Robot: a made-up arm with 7 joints. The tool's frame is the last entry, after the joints. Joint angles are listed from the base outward. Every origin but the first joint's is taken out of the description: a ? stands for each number. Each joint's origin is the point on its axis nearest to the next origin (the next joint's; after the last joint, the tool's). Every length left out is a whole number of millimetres.
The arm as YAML. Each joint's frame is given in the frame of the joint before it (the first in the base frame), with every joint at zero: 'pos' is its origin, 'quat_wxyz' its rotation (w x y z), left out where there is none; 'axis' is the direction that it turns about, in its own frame. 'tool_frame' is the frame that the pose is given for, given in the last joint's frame.
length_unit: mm
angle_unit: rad
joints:
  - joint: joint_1
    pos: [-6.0, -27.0, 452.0]
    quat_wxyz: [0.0, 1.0, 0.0, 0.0]
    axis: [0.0, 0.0, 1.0]
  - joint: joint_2
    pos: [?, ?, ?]
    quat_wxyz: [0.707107, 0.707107, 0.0, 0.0]
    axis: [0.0, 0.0, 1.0]
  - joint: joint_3
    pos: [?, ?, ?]
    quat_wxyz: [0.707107, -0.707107, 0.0, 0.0]
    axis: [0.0, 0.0, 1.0]
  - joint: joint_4
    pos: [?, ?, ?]
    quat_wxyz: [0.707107, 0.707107, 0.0, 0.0]
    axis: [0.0, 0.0, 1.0]
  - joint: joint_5
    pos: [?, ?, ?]
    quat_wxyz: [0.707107, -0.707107, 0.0, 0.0]
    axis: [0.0, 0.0, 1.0]
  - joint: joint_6
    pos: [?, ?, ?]
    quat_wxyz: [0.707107, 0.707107, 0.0, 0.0]
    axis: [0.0, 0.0, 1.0]
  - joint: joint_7
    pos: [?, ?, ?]
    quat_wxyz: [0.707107, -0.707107, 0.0, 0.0]
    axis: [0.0, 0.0, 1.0]
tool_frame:
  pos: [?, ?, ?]
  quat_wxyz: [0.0, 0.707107, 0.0, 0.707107]
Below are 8 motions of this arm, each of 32 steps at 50 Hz.
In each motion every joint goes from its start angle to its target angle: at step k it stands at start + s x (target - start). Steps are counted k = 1, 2, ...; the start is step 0. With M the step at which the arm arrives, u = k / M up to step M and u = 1 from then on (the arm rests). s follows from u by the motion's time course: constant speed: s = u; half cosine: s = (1 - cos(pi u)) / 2; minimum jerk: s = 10 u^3 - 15 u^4 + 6 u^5.
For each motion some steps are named. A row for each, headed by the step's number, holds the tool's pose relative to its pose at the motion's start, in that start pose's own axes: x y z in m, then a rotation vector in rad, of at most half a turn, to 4 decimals.
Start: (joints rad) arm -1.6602 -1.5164 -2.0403 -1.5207 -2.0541 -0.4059 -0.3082
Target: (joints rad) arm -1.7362 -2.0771 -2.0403 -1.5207 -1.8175 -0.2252 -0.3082
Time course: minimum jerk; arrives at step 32
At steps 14, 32:
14: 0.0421 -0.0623 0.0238 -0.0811 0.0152 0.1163
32: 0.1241 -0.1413 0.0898 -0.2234 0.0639 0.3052

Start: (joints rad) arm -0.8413 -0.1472 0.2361 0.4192 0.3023 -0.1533 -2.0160
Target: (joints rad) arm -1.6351 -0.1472 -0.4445 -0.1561 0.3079 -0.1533 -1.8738
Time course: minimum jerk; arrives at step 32
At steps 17, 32:
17: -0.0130 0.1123 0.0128 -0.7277 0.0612 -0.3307
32: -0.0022 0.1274 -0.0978 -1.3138 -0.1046 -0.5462

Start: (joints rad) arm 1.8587 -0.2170 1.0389 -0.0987 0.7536 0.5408 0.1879
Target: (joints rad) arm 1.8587 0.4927 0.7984 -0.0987 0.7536 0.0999 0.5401
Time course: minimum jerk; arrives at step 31
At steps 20, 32:
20: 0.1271 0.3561 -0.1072 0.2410 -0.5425 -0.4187
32: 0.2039 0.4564 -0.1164 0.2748 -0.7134 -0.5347

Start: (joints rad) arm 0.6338 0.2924 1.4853 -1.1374 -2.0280 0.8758 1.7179
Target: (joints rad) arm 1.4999 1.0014 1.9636 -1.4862 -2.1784 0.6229 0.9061
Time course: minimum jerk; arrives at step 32
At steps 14, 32:
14: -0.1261 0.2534 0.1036 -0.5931 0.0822 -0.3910
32: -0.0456 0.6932 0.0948 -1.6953 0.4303 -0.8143

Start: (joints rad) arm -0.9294 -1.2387 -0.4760 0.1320 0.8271 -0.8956 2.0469
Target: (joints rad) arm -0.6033 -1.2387 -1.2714 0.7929 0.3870 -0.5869 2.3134
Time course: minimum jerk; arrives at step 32
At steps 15, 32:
15: 0.0215 -0.1130 -0.1619 -0.4807 -0.0839 -0.2792
32: 0.0671 -0.3588 -0.2843 -1.0884 -0.4374 -0.5305

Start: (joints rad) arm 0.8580 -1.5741 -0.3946 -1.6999 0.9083 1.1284 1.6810
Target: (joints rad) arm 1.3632 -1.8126 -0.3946 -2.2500 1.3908 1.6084 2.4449
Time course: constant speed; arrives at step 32
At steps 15, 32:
15: 0.0854 -0.0202 0.0561 0.0935 0.0178 -0.1638
32: 0.1493 0.0184 0.1362 0.1331 -0.1403 -0.4724

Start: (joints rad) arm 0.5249 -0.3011 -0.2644 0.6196 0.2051 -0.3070 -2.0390
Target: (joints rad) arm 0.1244 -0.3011 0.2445 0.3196 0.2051 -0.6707 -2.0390
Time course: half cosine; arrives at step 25
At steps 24, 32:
24: -0.0181 0.1645 -0.0702 0.1570 0.1294 -0.6301
32: -0.0181 0.1651 -0.0704 0.1578 0.1300 -0.6324

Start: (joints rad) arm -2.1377 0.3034 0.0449 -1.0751 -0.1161 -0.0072 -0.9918
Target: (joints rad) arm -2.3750 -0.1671 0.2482 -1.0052 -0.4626 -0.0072 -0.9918
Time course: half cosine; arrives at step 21
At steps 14, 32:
14: -0.0611 0.1699 -0.1070 -0.2541 -0.1308 -0.2718
32: -0.0653 0.2222 -0.1554 -0.3173 -0.1730 -0.3613

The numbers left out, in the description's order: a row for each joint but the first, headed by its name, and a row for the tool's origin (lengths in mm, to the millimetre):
joint_2: -10.0 26.0 0.0
joint_3: -22.0 -310.0 0.0
joint_4: -14.0 13.0 0.0
joint_5: -5.0 -387.0 0.0
joint_6: 6.0 -22.0 0.0
joint_7: 12.0 -37.0 0.0
tool: -17.0 20.0 0.0

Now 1 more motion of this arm.
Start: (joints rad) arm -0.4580 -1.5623 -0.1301 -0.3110 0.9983 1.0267 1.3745
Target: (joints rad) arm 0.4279 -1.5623 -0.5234 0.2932 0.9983 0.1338 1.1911
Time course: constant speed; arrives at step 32
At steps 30, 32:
30: 0.5089 0.1722 -0.4471 0.2000 -1.3870 0.6201
32: 0.5513 0.2015 -0.4555 0.2069 -1.4927 0.6365

